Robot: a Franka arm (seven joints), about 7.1 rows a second.
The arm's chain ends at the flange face. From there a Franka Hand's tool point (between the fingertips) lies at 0.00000 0.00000 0.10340 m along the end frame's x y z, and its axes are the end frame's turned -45 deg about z.
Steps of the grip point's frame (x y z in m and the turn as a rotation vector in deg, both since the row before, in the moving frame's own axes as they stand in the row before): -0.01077 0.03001 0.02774 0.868 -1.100 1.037; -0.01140 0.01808 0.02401 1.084 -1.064 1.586; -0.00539 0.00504 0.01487 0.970 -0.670 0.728; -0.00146 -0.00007 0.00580 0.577 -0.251 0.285; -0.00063 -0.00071 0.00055 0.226 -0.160 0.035
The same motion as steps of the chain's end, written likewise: 0.01612 0.02856 0.02777 -0.164 -1.392 1.037; 0.00746 0.02091 0.02405 0.014 -1.519 1.586; 0.00184 0.00777 0.01489 0.212 -1.160 0.728; -0.00003 0.00140 0.00581 0.231 -0.585 0.285; -0.00045 0.00003 0.00055 0.047 -0.273 0.035
